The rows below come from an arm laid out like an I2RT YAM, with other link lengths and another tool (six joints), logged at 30 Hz.
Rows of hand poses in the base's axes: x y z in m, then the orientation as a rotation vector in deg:
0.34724 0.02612 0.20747 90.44 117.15 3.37
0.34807 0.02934 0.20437 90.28 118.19 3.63
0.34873 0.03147 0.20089 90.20 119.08 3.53
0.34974 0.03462 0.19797 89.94 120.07 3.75
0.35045 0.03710 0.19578 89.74 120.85 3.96
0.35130 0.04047 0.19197 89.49 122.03 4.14
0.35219 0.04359 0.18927 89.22 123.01 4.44
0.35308 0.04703 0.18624 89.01 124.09 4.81
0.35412 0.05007 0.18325 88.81 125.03 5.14
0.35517 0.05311 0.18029 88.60 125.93 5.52
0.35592 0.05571 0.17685 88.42 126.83 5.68
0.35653 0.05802 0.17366 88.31 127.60 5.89
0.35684 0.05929 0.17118 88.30 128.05 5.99
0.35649 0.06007 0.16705 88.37 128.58 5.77
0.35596 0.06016 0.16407 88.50 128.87 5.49
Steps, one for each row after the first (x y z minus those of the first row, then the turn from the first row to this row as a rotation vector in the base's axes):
0.00083 0.00322 -0.00310 0.45 0.56 0.61
0.00149 0.00535 -0.00658 0.69 1.20 1.03
0.00250 0.00850 -0.00950 1.05 1.70 1.66
0.00321 0.01098 -0.01169 1.37 2.09 2.16
0.00406 0.01435 -0.01550 1.79 2.75 2.85
0.00495 0.01747 -0.01820 2.20 3.22 3.49
0.00584 0.02091 -0.02123 2.72 3.76 4.14
0.00688 0.02395 -0.02422 3.17 4.22 4.72
0.00793 0.02699 -0.02718 3.63 4.63 5.30
0.00868 0.02959 -0.03062 3.98 5.15 5.81
0.00929 0.03190 -0.03381 4.35 5.58 6.23
0.00960 0.03317 -0.03629 4.57 5.86 6.44
0.00925 0.03395 -0.04042 4.69 6.35 6.58
0.00872 0.03404 -0.04340 4.71 6.72 6.58

